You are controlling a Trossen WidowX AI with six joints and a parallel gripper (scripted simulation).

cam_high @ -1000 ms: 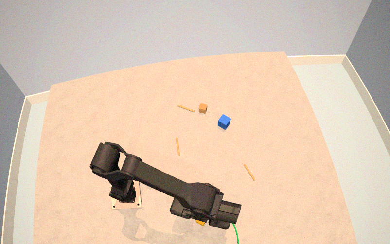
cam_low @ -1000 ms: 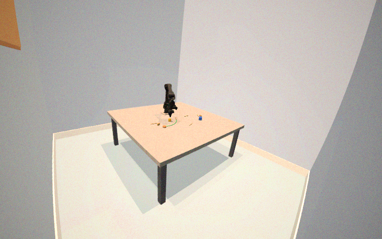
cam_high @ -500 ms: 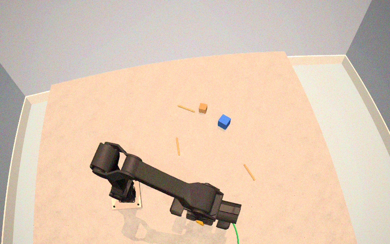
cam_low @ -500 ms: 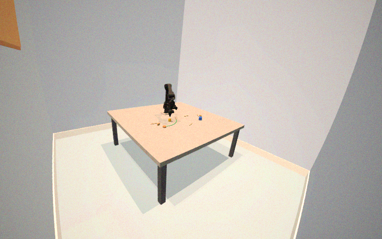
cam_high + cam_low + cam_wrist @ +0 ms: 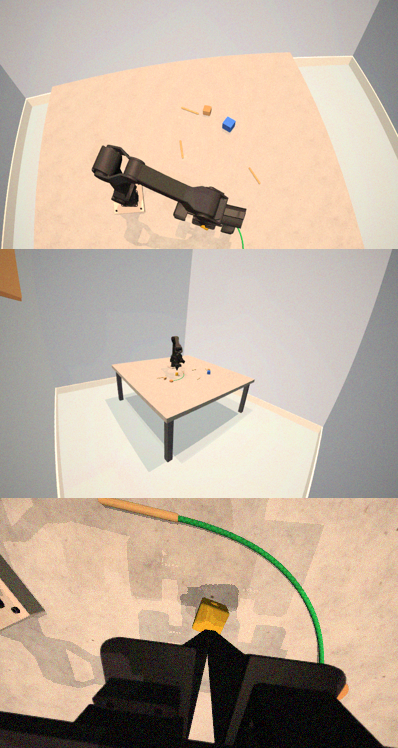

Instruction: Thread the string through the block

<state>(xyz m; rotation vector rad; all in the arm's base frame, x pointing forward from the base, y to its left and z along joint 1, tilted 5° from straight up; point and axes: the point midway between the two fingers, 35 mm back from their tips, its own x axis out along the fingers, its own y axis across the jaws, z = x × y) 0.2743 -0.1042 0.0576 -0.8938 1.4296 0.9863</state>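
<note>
Right now the yellow wooden block is 4 cm below my gripper tip. From my gripper tip the other things lie so: round wooden button: 13 cm ahead, 14 cm to the right, 5 cm below; then blue cube: 11 cm ahead, 39 cm to the left, 4 cm below; then orange wedge-like piece: 6 cm ahead, 17 cm to the right, 5 cm below.
</note>
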